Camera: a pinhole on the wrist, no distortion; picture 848 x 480 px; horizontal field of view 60.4 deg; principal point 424.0 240.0 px. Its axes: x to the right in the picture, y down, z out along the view. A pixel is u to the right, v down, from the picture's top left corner.
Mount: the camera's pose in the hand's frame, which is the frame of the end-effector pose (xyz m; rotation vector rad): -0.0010 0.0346 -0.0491 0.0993 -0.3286 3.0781
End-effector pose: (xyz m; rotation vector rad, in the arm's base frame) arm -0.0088 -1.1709 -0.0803 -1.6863 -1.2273 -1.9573
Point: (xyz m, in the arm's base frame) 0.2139 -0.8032 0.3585
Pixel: outside the picture
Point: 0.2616 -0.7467 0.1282
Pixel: 143 95
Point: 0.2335 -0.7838 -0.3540
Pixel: 731 393
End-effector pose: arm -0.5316 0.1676 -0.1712 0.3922 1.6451 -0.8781
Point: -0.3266 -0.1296 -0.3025
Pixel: 248 163
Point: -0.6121 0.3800 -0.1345
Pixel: behind the camera
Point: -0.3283 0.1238 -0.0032
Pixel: outside the picture
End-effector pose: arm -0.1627 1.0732 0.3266 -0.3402 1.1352 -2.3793
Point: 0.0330 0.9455 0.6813
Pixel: 609 383
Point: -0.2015 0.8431 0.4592
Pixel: 60 137
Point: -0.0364 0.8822 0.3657
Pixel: outside the picture
